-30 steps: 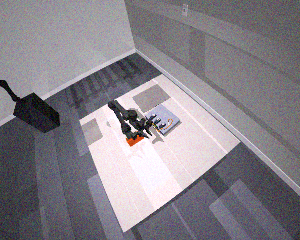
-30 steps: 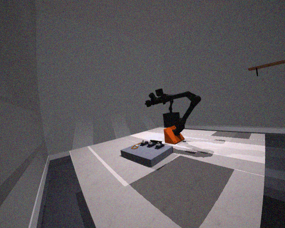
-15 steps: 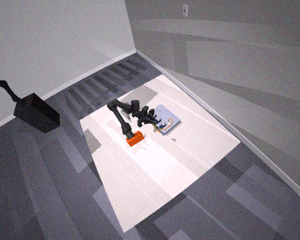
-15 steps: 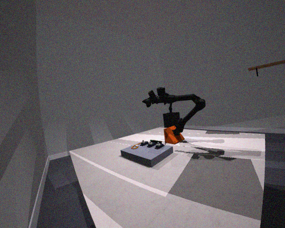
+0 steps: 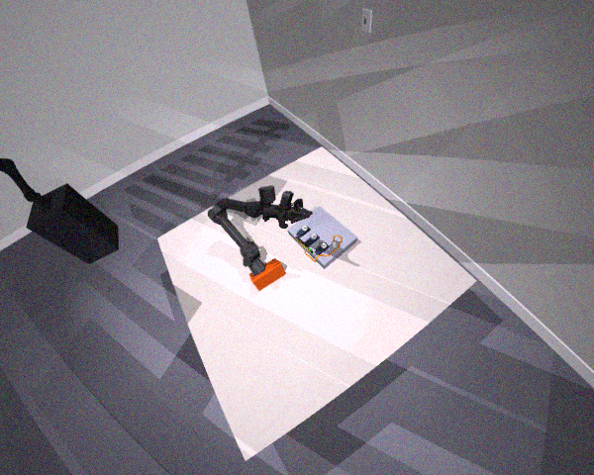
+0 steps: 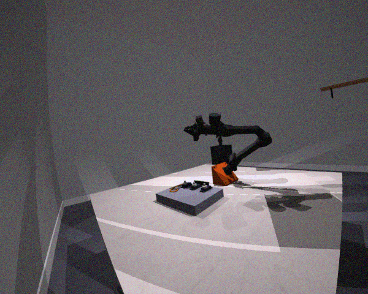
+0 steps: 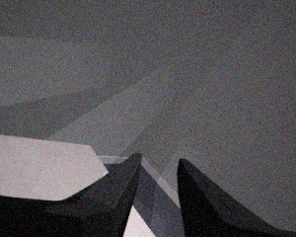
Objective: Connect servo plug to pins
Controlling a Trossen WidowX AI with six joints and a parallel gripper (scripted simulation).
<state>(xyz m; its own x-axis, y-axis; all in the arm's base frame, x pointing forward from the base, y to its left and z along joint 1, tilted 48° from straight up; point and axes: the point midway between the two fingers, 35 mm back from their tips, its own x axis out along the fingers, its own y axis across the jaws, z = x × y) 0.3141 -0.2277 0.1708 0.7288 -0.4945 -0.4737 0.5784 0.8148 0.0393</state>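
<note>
Right now the green strip is 20 mm behind my gripper tip, 40 mm to the left of it and 330 mm below it. From my gripper tip the other things lie so: grey printed holder (130 mm ahead, 120 mm to the left, 380 mm below).
</note>
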